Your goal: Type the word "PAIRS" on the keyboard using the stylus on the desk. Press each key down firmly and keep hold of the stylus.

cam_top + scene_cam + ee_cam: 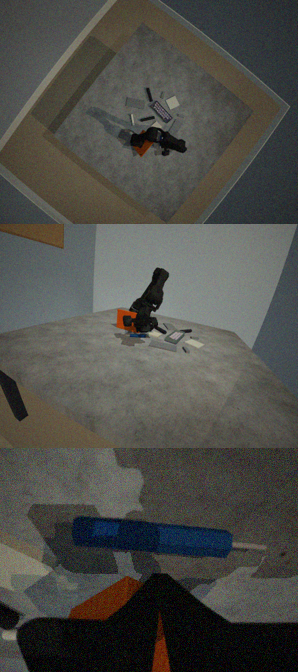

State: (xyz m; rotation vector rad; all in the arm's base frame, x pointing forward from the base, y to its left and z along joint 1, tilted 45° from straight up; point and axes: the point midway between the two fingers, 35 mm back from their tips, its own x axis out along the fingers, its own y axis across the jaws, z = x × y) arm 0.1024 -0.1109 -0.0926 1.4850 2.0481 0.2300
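My gripper tip is now 3 cm to the left of the blue stylus, 2 cm past it and 2 cm above it. The rest, counted from my gripper tip: cream pad (9 cm to the left, 9 cm ahead, 3 cm below); then white pad (34 cm ahead, 9 cm to the left, 3 cm below).
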